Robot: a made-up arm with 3 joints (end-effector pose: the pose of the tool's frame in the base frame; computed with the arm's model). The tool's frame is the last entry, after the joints.
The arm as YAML. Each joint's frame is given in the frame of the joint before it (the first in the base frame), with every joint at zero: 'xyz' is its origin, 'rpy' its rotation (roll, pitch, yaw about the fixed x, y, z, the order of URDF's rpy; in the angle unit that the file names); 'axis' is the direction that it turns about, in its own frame. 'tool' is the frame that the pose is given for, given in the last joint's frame.
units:
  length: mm
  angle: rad
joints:
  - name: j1
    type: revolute
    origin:
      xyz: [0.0, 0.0, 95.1]
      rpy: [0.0, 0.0, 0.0]
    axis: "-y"
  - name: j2
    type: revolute
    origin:
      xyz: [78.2, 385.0, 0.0]
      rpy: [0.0, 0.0, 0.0]
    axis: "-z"
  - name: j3
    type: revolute
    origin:
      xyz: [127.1, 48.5, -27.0]
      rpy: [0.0, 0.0, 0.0]
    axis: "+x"
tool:
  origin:
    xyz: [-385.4, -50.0, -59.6]
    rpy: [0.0, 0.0, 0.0]
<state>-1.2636 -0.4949 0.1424</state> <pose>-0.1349 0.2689 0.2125 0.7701 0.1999 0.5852 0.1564</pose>
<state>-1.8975 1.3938 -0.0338</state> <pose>-0.0898 0.6387 0.0946 0.4380 -0.5291 0.6294 -0.3634</pose>
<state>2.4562 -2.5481 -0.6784</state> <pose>-0.2118 0.2636 0.3225 0.2070 0.8821 0.3666 -0.2114</pose>
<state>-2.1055 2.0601 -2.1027</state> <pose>-0.0720 0.6024 -0.1173 0.5200 0.5910 -0.5905 -0.1775</pose>
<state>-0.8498 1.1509 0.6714</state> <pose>-0.0686 0.6398 0.0145 0.7956 0.0400 0.1632 -0.5821</pose>
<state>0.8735 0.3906 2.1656</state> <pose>-0.0455 0.5997 -0.0138 0.3443 0.8236 -0.3499 0.2841</pose>
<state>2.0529 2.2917 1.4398</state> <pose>-0.0758 0.5123 0.4218 0.3533 -0.7268 0.5762 0.1222</pose>
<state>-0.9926 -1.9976 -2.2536</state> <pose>0.1257 0.1359 -0.0072 0.5660 -0.2579 -0.5570 0.5504</pose>
